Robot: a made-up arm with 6 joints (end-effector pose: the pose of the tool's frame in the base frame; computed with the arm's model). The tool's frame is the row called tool. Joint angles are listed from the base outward.
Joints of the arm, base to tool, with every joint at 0 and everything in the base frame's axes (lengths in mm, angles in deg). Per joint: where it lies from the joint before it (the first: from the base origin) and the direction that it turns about. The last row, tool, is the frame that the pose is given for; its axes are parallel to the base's.
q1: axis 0 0 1 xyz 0 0 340
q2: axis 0 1 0 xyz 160 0 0
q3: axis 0 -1 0 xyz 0 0 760
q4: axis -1 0 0 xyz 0 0 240
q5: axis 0 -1 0 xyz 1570 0 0
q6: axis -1 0 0 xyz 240 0 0
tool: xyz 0 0 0
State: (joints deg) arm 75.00 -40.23 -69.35 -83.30 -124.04 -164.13
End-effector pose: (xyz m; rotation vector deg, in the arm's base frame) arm 0.0755 1.0449 0.4110 -29.58 105.03 -133.96
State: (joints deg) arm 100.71 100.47 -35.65 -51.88 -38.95 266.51
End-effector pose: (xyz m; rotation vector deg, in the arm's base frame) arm -0.0689 -0.2746 -1.1216 -19.67 56.02 -94.93
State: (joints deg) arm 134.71 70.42 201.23 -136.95 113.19 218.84
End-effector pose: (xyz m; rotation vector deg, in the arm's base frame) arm 0.2111 0.0008 1.6600 -2.39 -16.09 93.97
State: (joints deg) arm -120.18 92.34 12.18 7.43 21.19 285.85
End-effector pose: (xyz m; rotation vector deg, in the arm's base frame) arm -0.7681 -1.3431 -1.4027 101.32 -35.68 -124.42
